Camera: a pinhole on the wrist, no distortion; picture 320 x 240 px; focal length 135.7 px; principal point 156.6 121.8 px. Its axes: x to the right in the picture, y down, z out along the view. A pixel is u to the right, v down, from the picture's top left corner.
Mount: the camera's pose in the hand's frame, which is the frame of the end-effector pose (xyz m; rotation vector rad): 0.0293 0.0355 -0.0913 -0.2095 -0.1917 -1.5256
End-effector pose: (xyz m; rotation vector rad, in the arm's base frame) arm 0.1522 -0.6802 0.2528 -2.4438 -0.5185 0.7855
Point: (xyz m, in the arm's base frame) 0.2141 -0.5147 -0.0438
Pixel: 188.3 217.1
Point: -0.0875 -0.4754 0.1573
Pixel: 274.6 86.9
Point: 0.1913 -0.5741 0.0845
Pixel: 204.9 198.6
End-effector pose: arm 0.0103 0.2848 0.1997 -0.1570 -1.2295 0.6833
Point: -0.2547 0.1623 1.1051
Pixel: outside the picture
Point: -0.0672 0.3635 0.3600
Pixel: 208.1 214.2
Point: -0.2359 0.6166 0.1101
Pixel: 14.4 146.2
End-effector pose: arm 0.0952 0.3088 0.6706 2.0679 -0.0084 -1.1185
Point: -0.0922 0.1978 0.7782
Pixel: 163.4 26.1
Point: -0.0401 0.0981 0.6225
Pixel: 176.3 117.8
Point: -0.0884 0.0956 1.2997
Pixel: outside the picture
